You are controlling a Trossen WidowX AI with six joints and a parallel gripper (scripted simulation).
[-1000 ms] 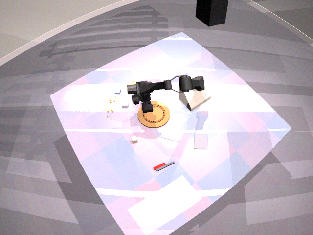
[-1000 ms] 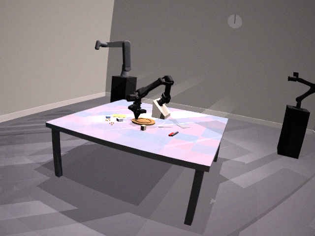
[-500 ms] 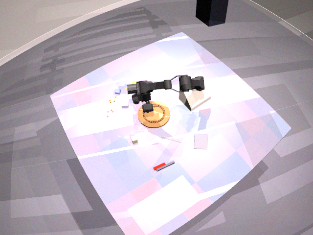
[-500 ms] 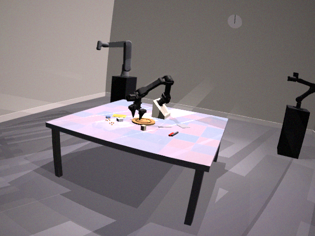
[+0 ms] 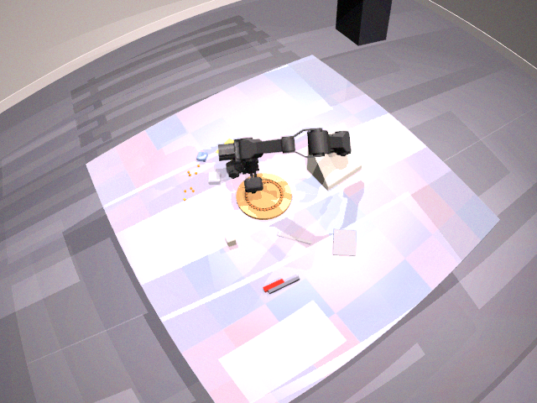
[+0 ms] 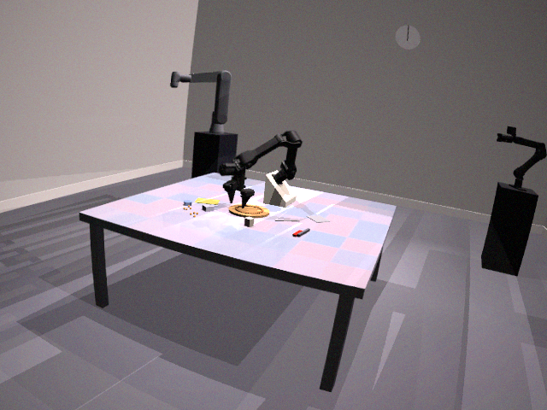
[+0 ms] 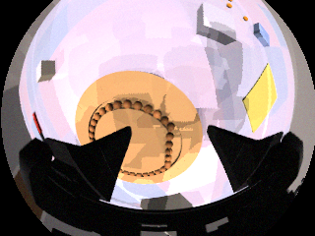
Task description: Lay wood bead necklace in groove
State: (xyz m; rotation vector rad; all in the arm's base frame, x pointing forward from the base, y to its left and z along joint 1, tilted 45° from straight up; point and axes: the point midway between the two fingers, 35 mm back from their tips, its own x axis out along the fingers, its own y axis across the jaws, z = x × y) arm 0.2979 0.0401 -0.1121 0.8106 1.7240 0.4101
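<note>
The round bead board is 2 cm behind my gripper tip, 6 cm to the left of it and 1 cm below it. From my gripper tip the other things lie so: cream cube 17 cm ahead, 18 cm to the left; then white block 11 cm ahead, 10 cm to the right, 1 cm below; then yellow sheet 2 cm behind, 20 cm to the right, 2 cm below.
</note>
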